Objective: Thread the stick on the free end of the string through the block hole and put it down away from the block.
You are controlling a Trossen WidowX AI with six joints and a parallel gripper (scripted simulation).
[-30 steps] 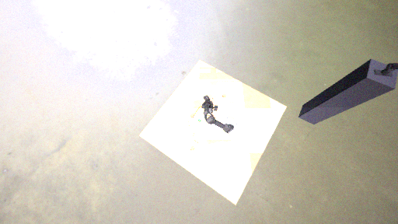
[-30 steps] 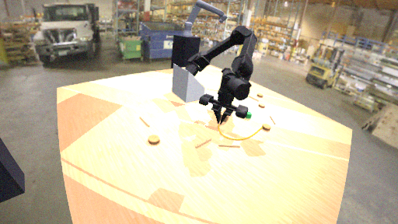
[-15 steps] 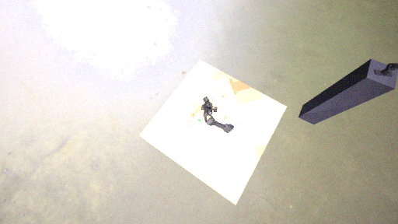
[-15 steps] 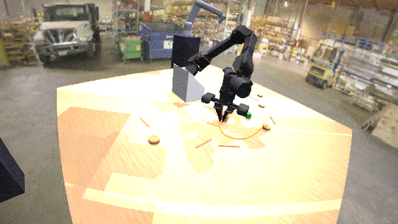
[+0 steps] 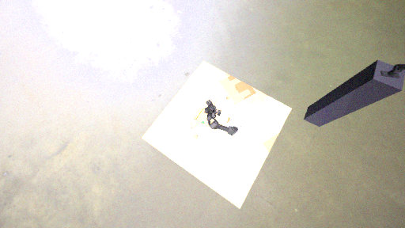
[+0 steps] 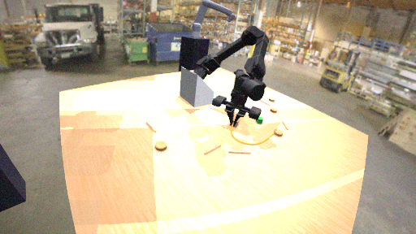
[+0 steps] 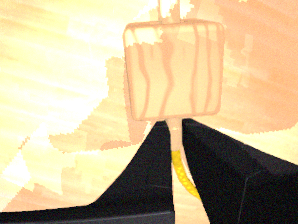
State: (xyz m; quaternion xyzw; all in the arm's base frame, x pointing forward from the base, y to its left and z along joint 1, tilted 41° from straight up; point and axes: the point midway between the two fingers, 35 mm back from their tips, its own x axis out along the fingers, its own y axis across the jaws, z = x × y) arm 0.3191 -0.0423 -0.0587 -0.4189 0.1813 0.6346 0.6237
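The thin wooden stick is 1 cm to the left of my gripper tip. From my gripper tip the other things lie so: green object: 5 cm ahead, 15 cm to the left; wooden block: 1 cm behind, 3 cm to the left; round wooden button: 15 cm ahead, 14 cm to the left, 1 cm below.
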